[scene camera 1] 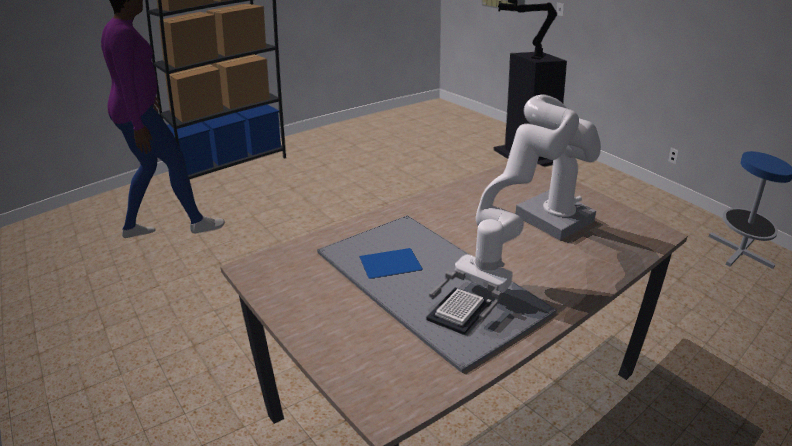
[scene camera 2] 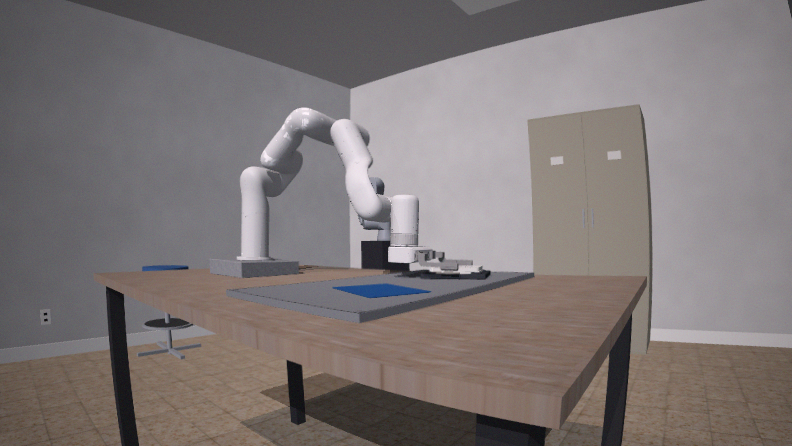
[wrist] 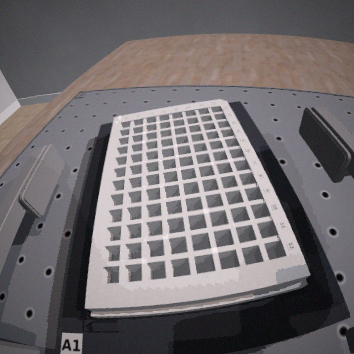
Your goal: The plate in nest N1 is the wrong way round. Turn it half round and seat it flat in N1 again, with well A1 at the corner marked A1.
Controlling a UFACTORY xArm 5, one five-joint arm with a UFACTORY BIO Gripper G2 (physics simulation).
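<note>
The white well plate (scene camera 1: pixel 463 300) (scene camera 2: pixel 469 269) (wrist: pixel 165 295) lies in the black nest N1 (scene camera 1: pixel 446 325) (scene camera 2: pixel 454 276) (wrist: pixel 283 196) and looks flat. In the wrist view its small column numbers run down the right edge, with the highest at the bottom right. The nest's A1 label (wrist: pixel 71 344) is at the bottom left, diagonally opposite the low-number end of that edge. My gripper (scene camera 1: pixel 458 306) (scene camera 2: pixel 455 264) (wrist: pixel 184 162) is open and low over the nest. Its fingers stand on either side of the plate's long sides, with a gap at each side, touching nothing.
The nest stands on a grey perforated board (scene camera 1: pixel 354 260) (scene camera 2: pixel 293 299) (wrist: pixel 280 107) on the wooden table (scene camera 1: pixel 310 310) (scene camera 2: pixel 498 343). A flat blue rectangle (scene camera 1: pixel 390 262) (scene camera 2: pixel 382 290) lies on the same board. A person (scene camera 1: pixel 133 83) is beyond the table, near a shelf rack (scene camera 1: pixel 278 83).
</note>
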